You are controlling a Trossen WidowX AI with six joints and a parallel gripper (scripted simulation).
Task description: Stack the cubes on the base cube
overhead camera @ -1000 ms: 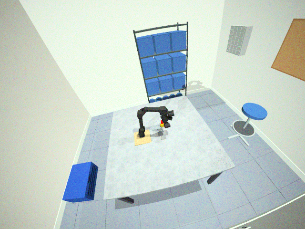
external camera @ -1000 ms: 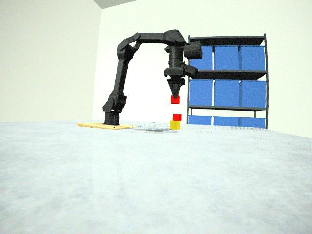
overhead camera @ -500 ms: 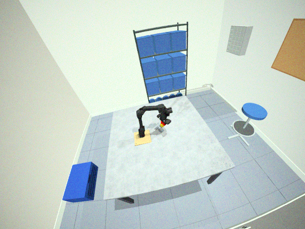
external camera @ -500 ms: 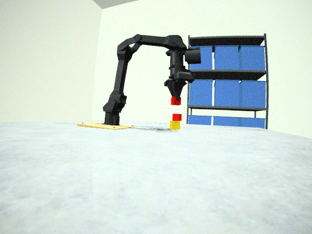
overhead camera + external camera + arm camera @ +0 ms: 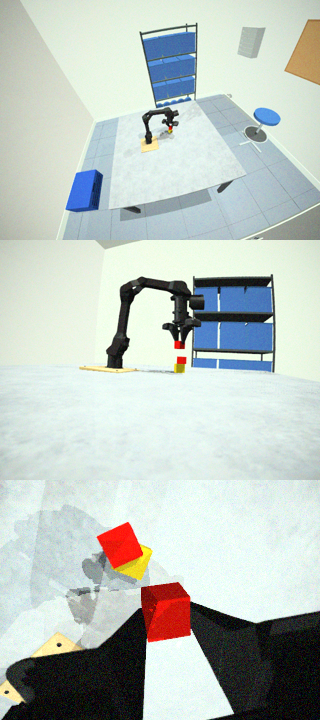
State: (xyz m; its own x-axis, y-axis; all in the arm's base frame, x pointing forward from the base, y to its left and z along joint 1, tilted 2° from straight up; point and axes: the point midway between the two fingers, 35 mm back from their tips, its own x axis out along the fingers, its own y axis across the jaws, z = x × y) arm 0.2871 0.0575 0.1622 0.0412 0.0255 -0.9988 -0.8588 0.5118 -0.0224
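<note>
Right now the yellow base cube is 10 mm behind my gripper tip, 40 mm to the left of it and 100 mm below it.
</note>
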